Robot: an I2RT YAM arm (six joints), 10 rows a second.
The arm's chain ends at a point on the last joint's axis. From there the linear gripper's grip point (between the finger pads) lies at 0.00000 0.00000 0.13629 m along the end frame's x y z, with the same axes.
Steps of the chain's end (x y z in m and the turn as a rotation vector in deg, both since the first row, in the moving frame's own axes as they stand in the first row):
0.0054 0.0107 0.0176 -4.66 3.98 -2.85
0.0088 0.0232 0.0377 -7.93 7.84 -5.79
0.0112 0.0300 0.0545 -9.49 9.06 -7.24
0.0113 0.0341 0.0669 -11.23 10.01 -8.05
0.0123 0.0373 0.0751 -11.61 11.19 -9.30
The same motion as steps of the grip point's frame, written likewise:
0.0151 0.0215 0.0168 -4.66 3.98 -2.85
0.0282 0.0410 0.0351 -7.93 7.84 -5.79
0.0339 0.0510 0.0509 -9.49 9.06 -7.24
0.0366 0.0588 0.0622 -11.23 10.01 -8.05
0.0407 0.0623 0.0698 -11.61 11.19 -9.30

